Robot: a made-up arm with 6 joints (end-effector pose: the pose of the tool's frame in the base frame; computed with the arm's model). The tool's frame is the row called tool.
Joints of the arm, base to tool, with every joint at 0 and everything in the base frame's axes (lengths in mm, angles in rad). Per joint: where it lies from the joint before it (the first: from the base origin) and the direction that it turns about. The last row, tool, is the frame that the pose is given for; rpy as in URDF.
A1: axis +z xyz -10 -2 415
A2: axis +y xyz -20 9 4
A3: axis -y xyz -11 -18 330
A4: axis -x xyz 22 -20 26
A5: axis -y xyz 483 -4 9
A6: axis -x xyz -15 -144 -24
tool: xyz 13 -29 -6 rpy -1.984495 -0.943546 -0.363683
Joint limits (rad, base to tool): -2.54..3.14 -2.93..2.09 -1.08..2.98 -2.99..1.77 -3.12..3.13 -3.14..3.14
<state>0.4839 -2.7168 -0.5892 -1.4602 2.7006 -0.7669</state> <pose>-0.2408 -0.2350 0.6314 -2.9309 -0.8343 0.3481</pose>
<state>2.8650 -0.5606 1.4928 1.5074 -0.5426 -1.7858</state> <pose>0.5553 -0.0884 1.0411 0.5115 0.1982 0.4030</pose>
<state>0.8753 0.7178 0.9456 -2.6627 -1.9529 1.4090</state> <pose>0.3544 0.6021 0.7357 0.7899 -1.3694 0.1747</pose>
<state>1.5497 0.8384 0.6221 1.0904 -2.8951 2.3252</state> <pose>0.0886 0.7412 0.6829 0.1975 0.6828 -2.0893</pose>
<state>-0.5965 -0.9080 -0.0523 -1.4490 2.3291 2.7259</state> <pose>0.0581 -0.1162 0.9368 0.8452 -2.5231 0.9076</pose>
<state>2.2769 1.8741 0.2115 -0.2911 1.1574 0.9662</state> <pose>-0.0155 0.3017 -0.1728 -0.7512 -2.7577 -0.0360</pose>
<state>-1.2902 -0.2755 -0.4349 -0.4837 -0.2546 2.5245</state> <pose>-0.0470 -0.3992 0.6271 2.5056 0.0232 -0.4847</pose>
